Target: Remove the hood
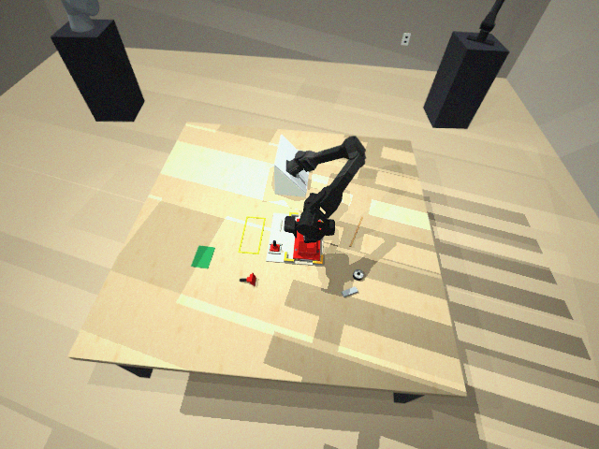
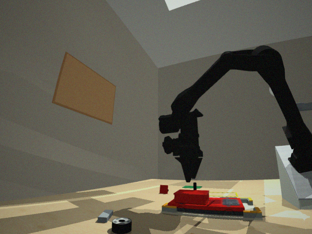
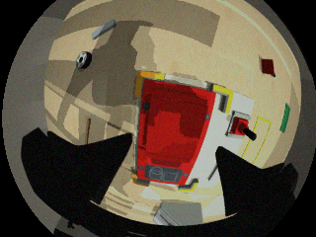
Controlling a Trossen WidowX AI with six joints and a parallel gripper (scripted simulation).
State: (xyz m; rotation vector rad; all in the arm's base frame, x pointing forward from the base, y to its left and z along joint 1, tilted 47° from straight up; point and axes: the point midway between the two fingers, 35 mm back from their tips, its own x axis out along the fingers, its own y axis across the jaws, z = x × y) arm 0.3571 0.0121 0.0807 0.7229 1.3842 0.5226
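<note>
Right now the red hood is 4 cm below my gripper tip. The rest, counted from my gripper tip: black wheel: 12 cm ahead, 20 cm to the left, 8 cm below; thin wooden stick: 10 cm behind, 22 cm to the left, 8 cm below.
</note>
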